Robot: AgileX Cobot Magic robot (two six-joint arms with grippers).
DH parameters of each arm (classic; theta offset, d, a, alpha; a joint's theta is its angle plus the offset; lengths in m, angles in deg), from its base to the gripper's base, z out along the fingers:
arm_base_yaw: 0 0.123 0 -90
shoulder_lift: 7.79 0 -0.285 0
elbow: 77.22 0 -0.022 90
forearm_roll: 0 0.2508 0 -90
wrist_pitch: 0 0 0.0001 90
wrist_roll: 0 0.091 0 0
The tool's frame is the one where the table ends.
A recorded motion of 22 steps. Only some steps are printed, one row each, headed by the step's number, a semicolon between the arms.
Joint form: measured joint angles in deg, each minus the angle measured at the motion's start. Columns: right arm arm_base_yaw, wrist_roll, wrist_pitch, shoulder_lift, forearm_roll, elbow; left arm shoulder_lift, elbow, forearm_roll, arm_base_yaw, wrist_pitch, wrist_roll.
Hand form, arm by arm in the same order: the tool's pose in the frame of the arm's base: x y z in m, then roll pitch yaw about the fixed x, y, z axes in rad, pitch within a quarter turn. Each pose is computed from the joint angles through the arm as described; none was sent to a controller.
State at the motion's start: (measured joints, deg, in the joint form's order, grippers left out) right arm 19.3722 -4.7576 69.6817 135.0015 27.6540 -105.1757; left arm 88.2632 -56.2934 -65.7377 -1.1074 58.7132 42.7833
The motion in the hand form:
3: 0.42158 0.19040 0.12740 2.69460 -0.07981 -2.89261; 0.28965 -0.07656 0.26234 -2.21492 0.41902 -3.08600
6: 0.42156 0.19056 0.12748 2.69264 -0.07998 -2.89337; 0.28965 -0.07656 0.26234 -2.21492 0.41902 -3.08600
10: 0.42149 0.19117 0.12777 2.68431 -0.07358 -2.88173; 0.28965 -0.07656 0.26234 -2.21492 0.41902 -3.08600
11: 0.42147 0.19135 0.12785 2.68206 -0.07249 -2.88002; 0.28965 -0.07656 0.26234 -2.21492 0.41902 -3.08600
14: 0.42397 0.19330 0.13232 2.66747 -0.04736 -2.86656; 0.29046 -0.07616 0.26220 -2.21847 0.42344 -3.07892
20: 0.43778 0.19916 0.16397 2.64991 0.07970 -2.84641; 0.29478 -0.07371 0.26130 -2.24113 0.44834 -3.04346
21: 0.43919 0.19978 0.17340 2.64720 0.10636 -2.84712; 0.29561 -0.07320 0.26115 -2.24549 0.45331 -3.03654
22: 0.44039 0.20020 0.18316 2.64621 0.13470 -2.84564; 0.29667 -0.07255 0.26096 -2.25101 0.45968 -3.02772
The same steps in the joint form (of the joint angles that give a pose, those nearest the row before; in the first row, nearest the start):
3: 0.00 0.00 -0.10 0.10 0.14 0.00; 0.00 0.00 0.00 0.00 0.00 0.00
6: 0.00 0.00 -0.10 0.10 0.26 0.00; 0.00 0.00 0.00 0.00 0.00 0.00
10: 0.00 -0.92 -0.10 0.10 0.72 0.00; 0.00 0.00 0.00 0.00 0.00 0.00
11: 0.00 -1.08 -0.10 0.10 0.85 0.00; 0.00 0.00 0.00 0.00 0.00 0.00
14: 0.00 -2.25 -0.10 0.10 1.62 -0.97; 0.00 0.00 -0.04 0.00 -0.58 0.00
20: 0.00 -3.86 -0.10 -0.65 2.35 -6.80; 0.00 0.00 -0.04 0.00 -3.75 0.00
21: 0.00 -3.86 -0.10 -1.29 2.44 -7.69; 0.00 0.00 -0.04 0.00 -4.38 0.00
22: 0.00 -3.96 -0.10 -1.97 2.44 -8.58; 0.00 0.00 -0.04 0.00 -5.17 0.00

